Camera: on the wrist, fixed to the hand. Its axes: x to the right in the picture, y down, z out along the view.
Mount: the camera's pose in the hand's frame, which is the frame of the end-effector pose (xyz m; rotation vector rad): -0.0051 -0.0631 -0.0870 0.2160 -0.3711 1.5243
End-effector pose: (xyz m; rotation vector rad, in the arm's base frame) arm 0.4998 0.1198 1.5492 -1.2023 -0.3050 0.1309
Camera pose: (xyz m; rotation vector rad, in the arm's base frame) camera 0.5173 0.0178 1.5788 -0.9533 0.3675 1.6666
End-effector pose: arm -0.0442 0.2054 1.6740 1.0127 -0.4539 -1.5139
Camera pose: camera -0.0131 0.2471 1.5798 0.2609 -1.2869 -0.2284
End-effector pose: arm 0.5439 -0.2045 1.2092 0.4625 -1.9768 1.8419
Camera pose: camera 0.5851 -0.1229 1.2659 0.5917 1.4347 -1.5855
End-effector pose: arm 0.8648 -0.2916 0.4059 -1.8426 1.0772 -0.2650
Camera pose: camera 0.8465 -0.3316 0.5041 -0.4716 1.7387 0.7852
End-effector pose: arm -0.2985 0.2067 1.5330 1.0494 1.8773 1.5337
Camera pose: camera -0.3787 0.1473 1.4929 -2.4928 -0.6768 -1.2572
